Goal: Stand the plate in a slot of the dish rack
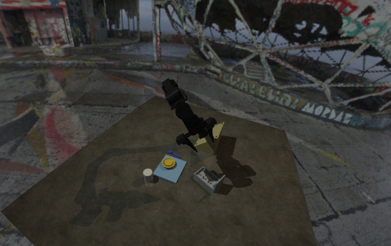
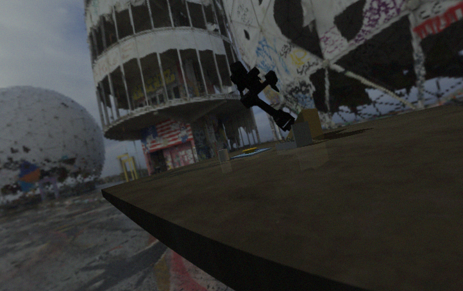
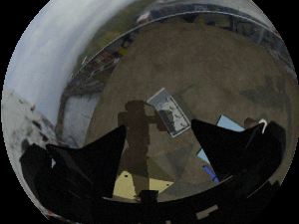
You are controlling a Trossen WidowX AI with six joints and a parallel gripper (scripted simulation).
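The yellow plate lies 1 cm behind my gripper tip, 17 cm to the right of it and 19 cm below it. Also, from my gripper tip: blue spoon (10 cm behind, 18 cm to the right, 20 cm below); then light blue mat (1 cm ahead, 16 cm to the right, 20 cm below); then grey dish rack (2 cm ahead, 5 cm to the left, 18 cm below).
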